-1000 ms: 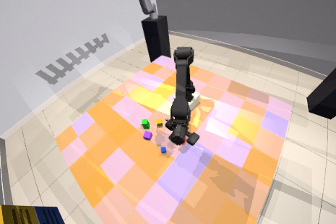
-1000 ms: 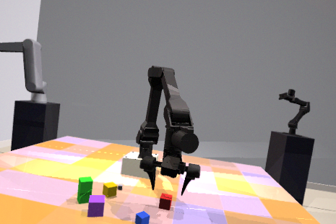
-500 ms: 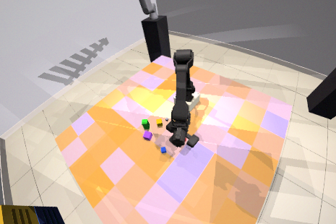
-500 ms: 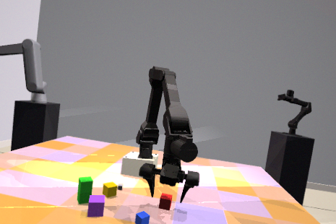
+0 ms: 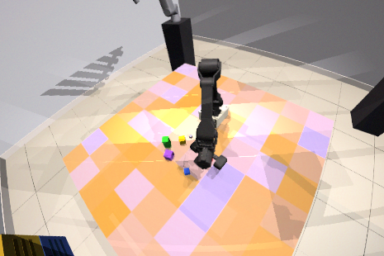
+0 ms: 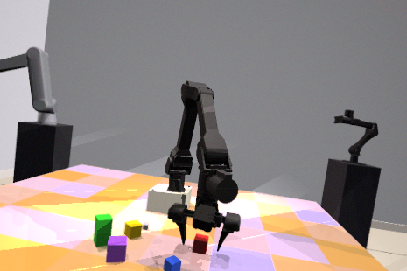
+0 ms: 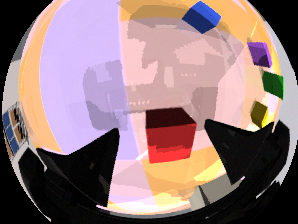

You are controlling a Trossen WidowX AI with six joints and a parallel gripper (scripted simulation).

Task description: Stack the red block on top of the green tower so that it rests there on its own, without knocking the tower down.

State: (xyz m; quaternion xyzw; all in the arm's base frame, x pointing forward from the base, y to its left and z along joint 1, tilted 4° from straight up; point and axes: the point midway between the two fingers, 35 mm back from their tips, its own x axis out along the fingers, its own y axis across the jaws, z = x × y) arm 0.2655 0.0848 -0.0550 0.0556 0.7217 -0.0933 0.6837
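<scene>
Right now the red block is 10 mm above my gripper tip. From my gripper tip the other things lie so: blue block: 100 mm ahead, 70 mm to the right, 10 mm above; yellow block: 190 mm to the right, 40 mm behind, 10 mm above; tiny dark cube: 160 mm to the right, 90 mm behind.
</scene>
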